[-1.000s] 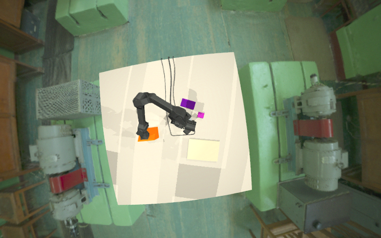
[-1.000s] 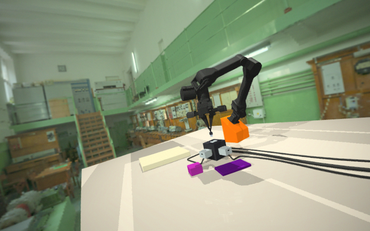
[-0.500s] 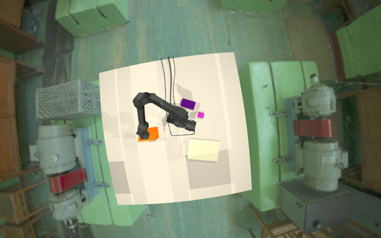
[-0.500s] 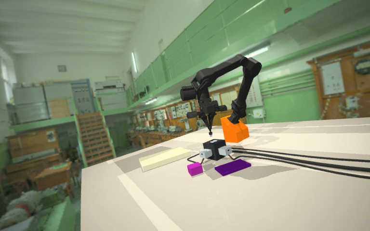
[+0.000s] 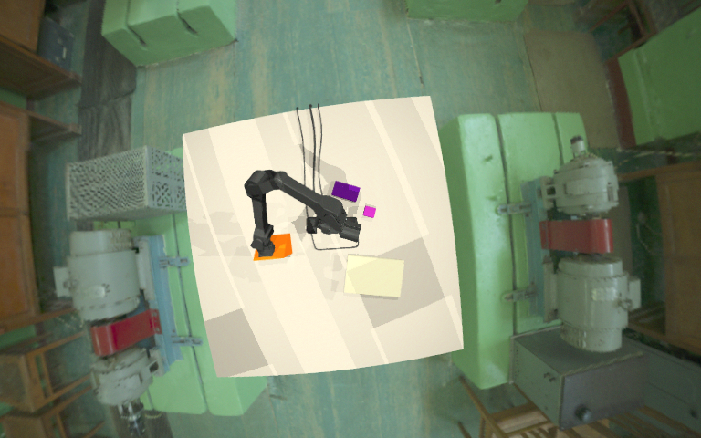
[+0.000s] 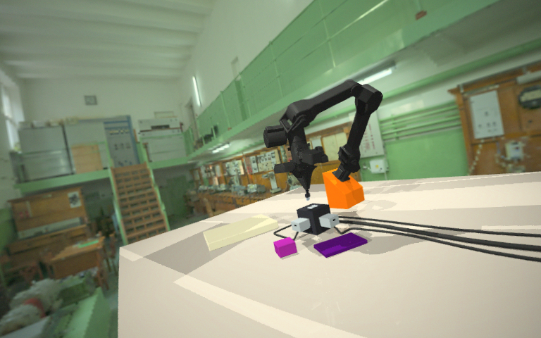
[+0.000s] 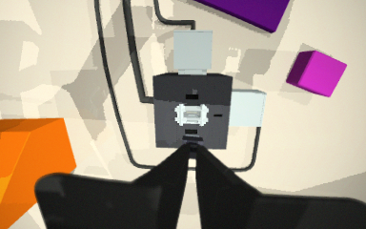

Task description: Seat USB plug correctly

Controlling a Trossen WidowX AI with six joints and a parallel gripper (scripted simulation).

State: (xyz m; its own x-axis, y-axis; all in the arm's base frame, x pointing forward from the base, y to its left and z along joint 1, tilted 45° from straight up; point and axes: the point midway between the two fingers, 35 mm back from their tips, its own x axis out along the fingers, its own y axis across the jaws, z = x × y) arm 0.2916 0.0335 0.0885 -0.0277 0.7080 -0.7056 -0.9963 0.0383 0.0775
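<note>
My gripper tip is 2 cm above the USB plug. Round my gripper tip: dark purple flat block (15 cm to the left, 13 cm below, 6 cm ahead); cream slab (25 cm to the right, 16 cm ahead, 12 cm below); magenta cube (16 cm ahead, 12 cm below, 5 cm to the left).
</note>
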